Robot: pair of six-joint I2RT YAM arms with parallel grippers.
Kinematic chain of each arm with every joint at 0, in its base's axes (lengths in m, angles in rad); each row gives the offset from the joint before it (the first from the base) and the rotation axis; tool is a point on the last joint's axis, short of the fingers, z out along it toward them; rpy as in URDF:
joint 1: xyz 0 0 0.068 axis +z
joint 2: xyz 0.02 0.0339 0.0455 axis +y
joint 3: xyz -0.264 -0.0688 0 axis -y
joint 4: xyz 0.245 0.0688 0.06 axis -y
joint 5: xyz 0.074 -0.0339 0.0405 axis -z
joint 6: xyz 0.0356 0 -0.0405 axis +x
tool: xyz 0 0 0 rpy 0 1.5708 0
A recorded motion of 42 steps. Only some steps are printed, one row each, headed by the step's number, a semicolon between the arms.
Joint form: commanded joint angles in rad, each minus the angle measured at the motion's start. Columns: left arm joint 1, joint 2, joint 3, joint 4, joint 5, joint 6; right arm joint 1, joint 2, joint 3, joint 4, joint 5, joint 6.
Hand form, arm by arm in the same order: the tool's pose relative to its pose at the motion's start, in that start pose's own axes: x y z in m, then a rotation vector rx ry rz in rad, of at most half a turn. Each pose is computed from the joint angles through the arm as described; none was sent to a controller.
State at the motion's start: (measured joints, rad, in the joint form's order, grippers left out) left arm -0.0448 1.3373 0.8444 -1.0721 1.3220 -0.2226; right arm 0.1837 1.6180 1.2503 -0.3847 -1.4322 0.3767
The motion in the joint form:
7: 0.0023 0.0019 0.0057 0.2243 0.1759 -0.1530; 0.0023 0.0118 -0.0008 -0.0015 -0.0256 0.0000
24: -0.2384 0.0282 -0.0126 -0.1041 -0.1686 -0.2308; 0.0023 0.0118 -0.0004 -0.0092 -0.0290 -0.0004
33: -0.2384 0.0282 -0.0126 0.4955 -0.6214 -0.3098; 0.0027 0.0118 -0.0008 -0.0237 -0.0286 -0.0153
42: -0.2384 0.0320 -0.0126 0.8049 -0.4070 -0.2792; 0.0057 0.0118 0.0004 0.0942 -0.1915 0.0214
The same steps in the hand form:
7: -0.0157 -0.0128 -0.0018 0.1782 0.0144 0.0725; 0.0005 -0.0035 0.0013 -0.0241 0.0131 0.0138
24: 0.0206 0.0066 0.0451 -0.2643 0.1969 -0.2872; 0.0010 -0.0035 0.0013 -0.0270 0.0152 0.0206
33: -0.0364 -0.0039 0.0500 -0.4930 -0.2407 0.2124; 0.0022 -0.0040 0.0015 -0.0262 0.0170 0.0205
42: -0.0512 -0.0306 0.0549 -0.2259 -0.2200 0.5053; -0.0038 0.0052 0.0018 -0.1811 0.0741 -0.0617

